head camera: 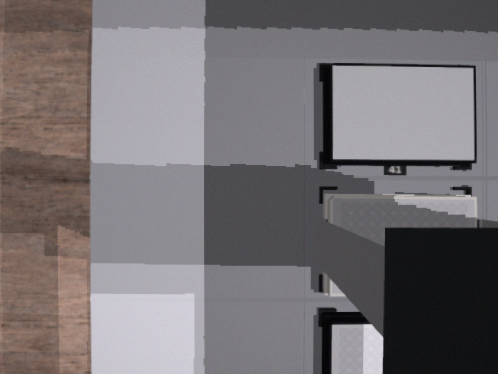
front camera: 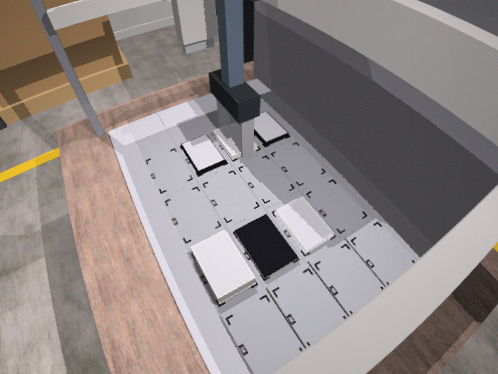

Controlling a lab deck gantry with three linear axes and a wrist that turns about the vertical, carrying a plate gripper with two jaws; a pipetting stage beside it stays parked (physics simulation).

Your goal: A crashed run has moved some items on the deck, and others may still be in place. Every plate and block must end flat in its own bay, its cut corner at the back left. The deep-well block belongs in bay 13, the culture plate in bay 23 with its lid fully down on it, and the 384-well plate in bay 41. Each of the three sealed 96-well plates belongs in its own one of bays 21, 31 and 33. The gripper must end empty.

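Places are measured from the robot's base along level axes (x ahead, y left, z up), in centimetres.
Where they show: gripper, fingertip midpoint: [front camera: 235,140]; robot's base, origin of the base link: [front camera: 147,161].
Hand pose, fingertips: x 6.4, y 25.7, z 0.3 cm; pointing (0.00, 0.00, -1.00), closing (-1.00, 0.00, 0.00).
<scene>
Things, the pixels of their top centre, and the offset from my fingertips. "*": a spot on its surface instead.
- pale-rimmed plate with a round well pattern, middle of its top: [head camera: 405,246] [front camera: 234,137] dx +0.0, dy -0.4, dz +1.4 cm
- black-sided plate with a patterned white top, middle of its top: [head camera: 402,369] [front camera: 202,151] dx +0.0, dy -10.7, dz +1.1 cm
- black-sided plate with a plain pale top, middle of its top: [head camera: 404,112] [front camera: 266,125] dx +0.0, dy +10.7, dz +1.1 cm
- deep-well block, middle of its top: [front camera: 221,262] dx +32.8, dy -21.4, dz +3.9 cm
- black plate, middle of its top: [front camera: 265,243] dx +32.9, dy -10.7, dz +1.3 cm
- whitish plate, middle of its top: [front camera: 304,221] dx +32.8, dy +0.0, dz +1.1 cm
- bay label 41, surface spot: [head camera: 395,170] * dx +0.0, dy +6.0, dz -0.3 cm
My gripper [front camera: 235,140] [head camera: 401,245] is low over bay 31, its jaws at the short ends of a pale-rimmed plate with a round well pattern [front camera: 226,143] [head camera: 355,212], apparently a sealed 96-well plate, and shut on it. This plate looks level, on or just above the bay; its right part is hidden. A black-sided plate with a patterned white top [front camera: 204,153] [head camera: 347,350] sits in bay 21. A black-sided plate with a plain pale top [front camera: 270,127] [head camera: 404,112] sits in bay 41. The deep-well block [front camera: 223,265] is in bay 13, a black plate [front camera: 265,245] in bay 23, a whitish plate [front camera: 304,223] in bay 33.
The bay label 41 [head camera: 395,170] is legible. The black gripper body [front camera: 235,96] [head camera: 440,300] covers much of bay 31 in the head view. Plates stand close on both sides of bay 31. A dark wall [front camera: 360,100] rises along the right side.
</scene>
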